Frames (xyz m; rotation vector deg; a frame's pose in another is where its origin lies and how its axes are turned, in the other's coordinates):
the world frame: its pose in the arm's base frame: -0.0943 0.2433 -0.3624 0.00 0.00 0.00
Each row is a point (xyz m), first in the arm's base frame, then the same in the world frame.
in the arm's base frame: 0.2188 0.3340 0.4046
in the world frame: 0.3131 0.0907 0.7670
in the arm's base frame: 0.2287 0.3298 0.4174
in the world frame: 0.3230 0.0865 0.7798
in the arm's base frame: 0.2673 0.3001 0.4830
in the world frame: 0.3616 0.0568 0.8454
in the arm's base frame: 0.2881 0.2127 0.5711
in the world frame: 0.3824 -0.0306 0.9335
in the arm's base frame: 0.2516 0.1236 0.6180
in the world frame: 0.3459 -0.1197 0.9804
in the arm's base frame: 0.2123 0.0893 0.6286
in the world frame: 0.3066 -0.1540 0.9910
